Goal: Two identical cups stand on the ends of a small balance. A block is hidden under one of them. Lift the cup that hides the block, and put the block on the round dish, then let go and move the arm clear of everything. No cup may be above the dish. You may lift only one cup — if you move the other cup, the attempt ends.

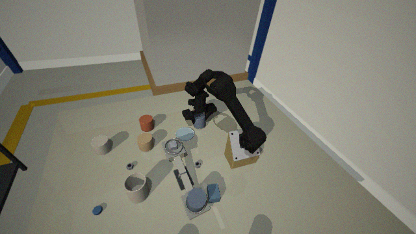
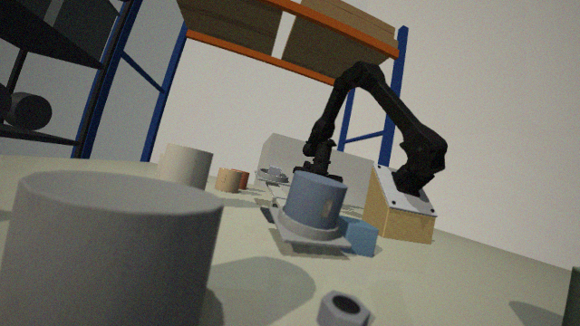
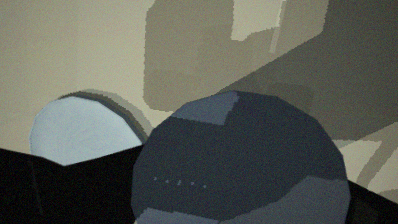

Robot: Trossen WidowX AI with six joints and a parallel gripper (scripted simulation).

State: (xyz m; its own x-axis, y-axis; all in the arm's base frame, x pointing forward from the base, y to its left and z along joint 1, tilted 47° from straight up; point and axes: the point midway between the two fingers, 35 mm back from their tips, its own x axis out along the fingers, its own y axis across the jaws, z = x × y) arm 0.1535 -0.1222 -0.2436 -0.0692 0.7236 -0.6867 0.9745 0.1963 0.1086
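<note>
My gripper tip is 170 mm short of the grey block, 190 mm to the right of it and 60 mm below it. Round my gripper tip: round pale-blue dish 90 mm ahead, 50 mm to the left, 20 mm below; then tan cylinder 300 mm ahead, 110 mm to the left, 10 mm above; then orange cylinder 270 mm ahead, 50 mm to the right, 10 mm above.
</note>
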